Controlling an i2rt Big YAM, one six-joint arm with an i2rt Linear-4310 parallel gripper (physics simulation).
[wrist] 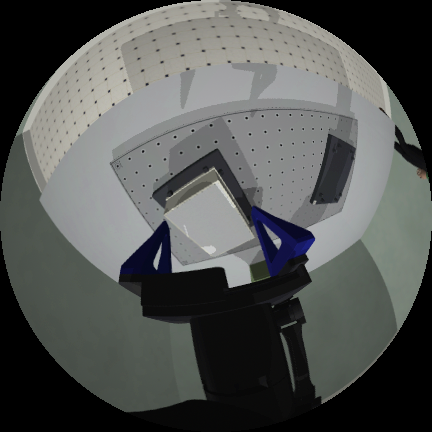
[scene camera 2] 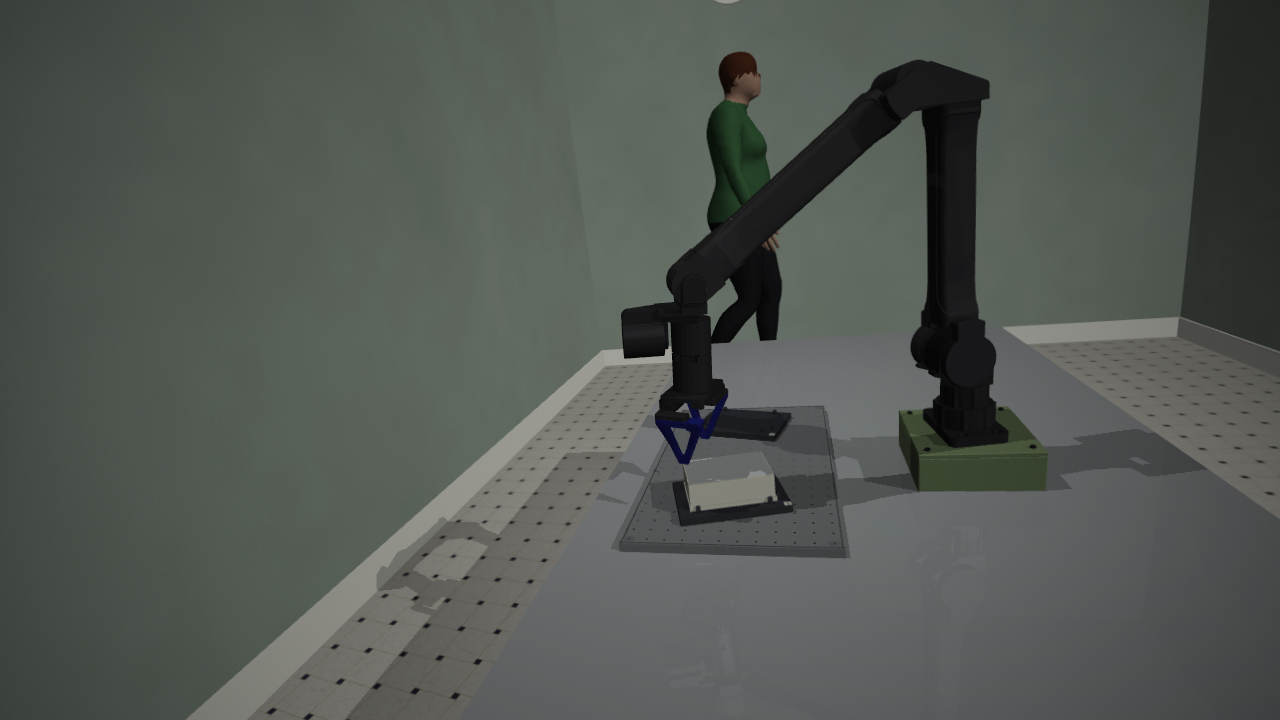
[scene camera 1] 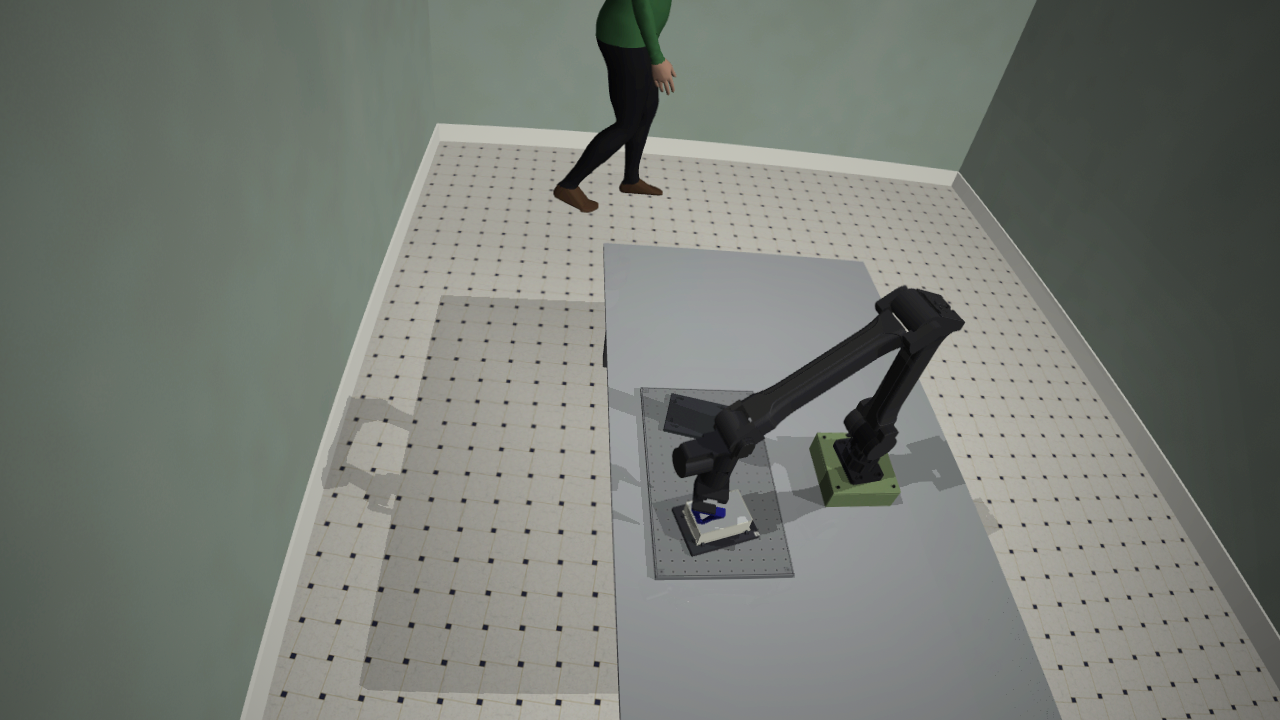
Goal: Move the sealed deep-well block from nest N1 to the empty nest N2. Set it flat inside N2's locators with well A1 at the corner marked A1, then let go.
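Places are measured from the arm's base along level axes (x ahead, y left, z up), in metres.
Pixels of known places: gripper, fingertip midpoint: (wrist: 209, 216) (scene camera 2: 695, 450) (scene camera 1: 701, 503); arm's base, link origin: (scene camera 2: 963, 429) (scene camera 1: 856, 461).
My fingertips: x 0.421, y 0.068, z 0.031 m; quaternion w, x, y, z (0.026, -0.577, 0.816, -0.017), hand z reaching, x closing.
For each thing: its top centre in the pictures, then the offset to it from my fingertips. Level surfaces: height alone.
- sealed deep-well block, top centre: (wrist: 214, 227) (scene camera 2: 726, 467) (scene camera 1: 719, 511) dx -0.045, dy +0.010, dz -0.027 m
- dark nest N1, top centre: (scene camera 2: 728, 486) (wrist: 212, 214) (scene camera 1: 717, 519) dx -0.045, dy +0.010, dz -0.059 m
- dark nest N2, top centre: (scene camera 2: 742, 416) (scene camera 1: 700, 414) (wrist: 340, 176) dx -0.090, dy -0.281, dz -0.059 m
- grey table, surface height: dz -0.093 m
The sealed deep-well block (scene camera 1: 729, 530) (scene camera 2: 729, 492) (wrist: 210, 225), pale with a light top, sits in the dark nest N1 (scene camera 1: 707, 548) (scene camera 2: 738, 515) (wrist: 190, 172). The dark nest N2 (scene camera 1: 689, 414) (scene camera 2: 756, 424) (wrist: 334, 172) holds no block; the arm partly covers it in both scene views. A small white mark shows at one corner of each nest, too small to read. My gripper (scene camera 1: 709, 514) (scene camera 2: 696, 447) (wrist: 209, 216) is open and empty, pointing down over the block. Its blue fingertips are near the level of the block's top. The block looks turned relative to the fingers in the wrist view.
Both nests are on a grey perforated board (scene camera 1: 769, 561) (scene camera 2: 814, 528) (wrist: 300, 130) on the grey table (scene camera 1: 716, 313) (scene camera 2: 984, 608). The arm stands on a green base (scene camera 1: 863, 497) (scene camera 2: 984, 472) beside the board. A person in green (scene camera 1: 626, 89) (scene camera 2: 733, 161) is beyond the table.
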